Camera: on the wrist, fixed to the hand. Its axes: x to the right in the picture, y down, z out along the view.
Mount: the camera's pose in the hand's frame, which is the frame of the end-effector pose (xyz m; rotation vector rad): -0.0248 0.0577 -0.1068 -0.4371 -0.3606 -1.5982
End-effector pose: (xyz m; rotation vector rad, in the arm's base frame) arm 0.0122 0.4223 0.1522 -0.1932 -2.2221 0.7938
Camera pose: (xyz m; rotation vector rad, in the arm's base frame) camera 0.0988 0.5107 0.1584 1.4243 -1.9716 -0.5722
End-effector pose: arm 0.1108 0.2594 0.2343 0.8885 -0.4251 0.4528
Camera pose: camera 0.0767 0.3729 0.1981 0.6326 -0.0288 -1.2357
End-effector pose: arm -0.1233 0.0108 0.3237 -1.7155 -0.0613 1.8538
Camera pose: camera -0.0484 -0.0859 0.3041 -0.8437 -1.5428 0.8170
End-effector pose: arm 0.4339 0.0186 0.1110 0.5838 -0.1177 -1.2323
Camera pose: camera 0.5163 0.0911 0.0536 -0.0680 0.4044 -2.8029
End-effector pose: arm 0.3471 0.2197 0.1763 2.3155 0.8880 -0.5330
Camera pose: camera 0.3864 0.2434 0.2914 0.6734 2.2240 -1.1214
